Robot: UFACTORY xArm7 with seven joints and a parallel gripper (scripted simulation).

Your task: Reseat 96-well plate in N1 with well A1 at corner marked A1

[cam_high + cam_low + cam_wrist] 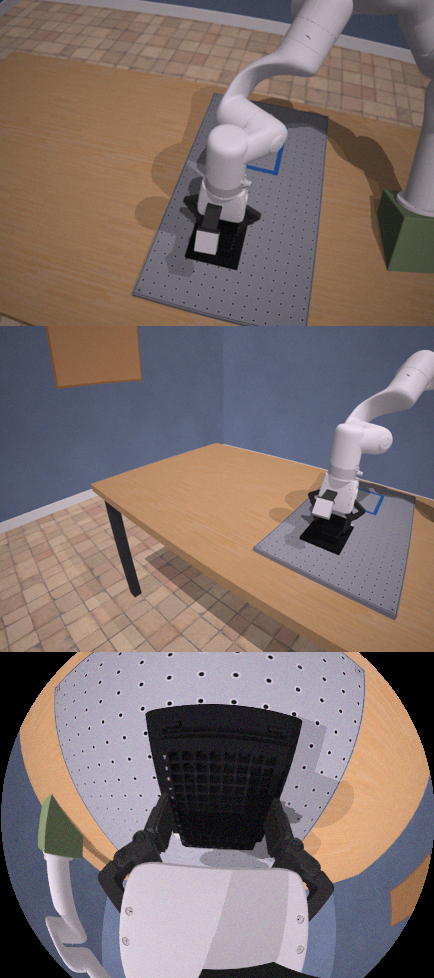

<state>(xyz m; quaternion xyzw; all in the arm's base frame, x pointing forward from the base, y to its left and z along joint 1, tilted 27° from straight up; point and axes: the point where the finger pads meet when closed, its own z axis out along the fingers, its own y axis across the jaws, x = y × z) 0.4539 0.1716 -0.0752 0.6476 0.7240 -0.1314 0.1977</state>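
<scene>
Now: hand 30 mm above the black plate nest N1. Also, from my hand: small white A1 mark 80 mm to the right, 50 mm behind, 30 mm below; then black 96-well plate 10 mm below.
</scene>
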